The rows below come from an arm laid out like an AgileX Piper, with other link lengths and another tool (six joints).
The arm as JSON. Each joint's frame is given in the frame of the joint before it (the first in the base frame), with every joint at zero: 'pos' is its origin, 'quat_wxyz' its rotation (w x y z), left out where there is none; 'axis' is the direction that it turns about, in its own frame. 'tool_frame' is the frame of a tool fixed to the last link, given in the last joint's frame.
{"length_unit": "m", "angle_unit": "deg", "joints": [
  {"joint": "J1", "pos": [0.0, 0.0, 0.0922], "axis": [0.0, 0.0, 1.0]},
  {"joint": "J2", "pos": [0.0, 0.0, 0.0], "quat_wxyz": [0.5, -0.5, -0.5, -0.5], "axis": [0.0, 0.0, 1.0]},
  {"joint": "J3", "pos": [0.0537, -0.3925, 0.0], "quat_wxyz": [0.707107, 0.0, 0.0, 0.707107], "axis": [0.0, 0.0, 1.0]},
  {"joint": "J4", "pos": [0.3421, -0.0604, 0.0], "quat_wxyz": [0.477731, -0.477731, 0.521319, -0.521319], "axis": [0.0, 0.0, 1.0]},
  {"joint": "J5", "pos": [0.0, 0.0, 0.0], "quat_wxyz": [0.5, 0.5, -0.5, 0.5], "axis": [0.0, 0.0, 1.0]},
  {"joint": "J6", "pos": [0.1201, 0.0, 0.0], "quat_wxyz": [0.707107, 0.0, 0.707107, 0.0], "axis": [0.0, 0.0, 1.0]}
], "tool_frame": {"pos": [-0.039, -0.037, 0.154], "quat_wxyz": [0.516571, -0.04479, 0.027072, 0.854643]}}
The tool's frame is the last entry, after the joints.
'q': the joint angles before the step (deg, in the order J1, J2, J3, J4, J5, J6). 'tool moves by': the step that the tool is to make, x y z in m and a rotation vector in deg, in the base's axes. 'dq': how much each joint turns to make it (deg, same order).
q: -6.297 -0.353 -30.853 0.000 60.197 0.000
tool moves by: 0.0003 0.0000 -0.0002 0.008 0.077 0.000
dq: -0.015 0.079 0.005 0.015 -0.006 -0.014
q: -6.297 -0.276 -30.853 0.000 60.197 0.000
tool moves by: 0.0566 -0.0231 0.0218 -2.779 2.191 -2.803
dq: -0.455 12.839 -1.875 -4.368 -9.072 1.008
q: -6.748 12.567 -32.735 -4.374 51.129 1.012
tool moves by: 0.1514 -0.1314 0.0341 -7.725 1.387 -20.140
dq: -4.679 32.301 -7.047 -36.565 -18.416 33.091
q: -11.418 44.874 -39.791 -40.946 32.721 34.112
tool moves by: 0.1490 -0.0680 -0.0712 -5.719 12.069 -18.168
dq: 9.266 35.510 -15.049 -28.574 18.970 34.695
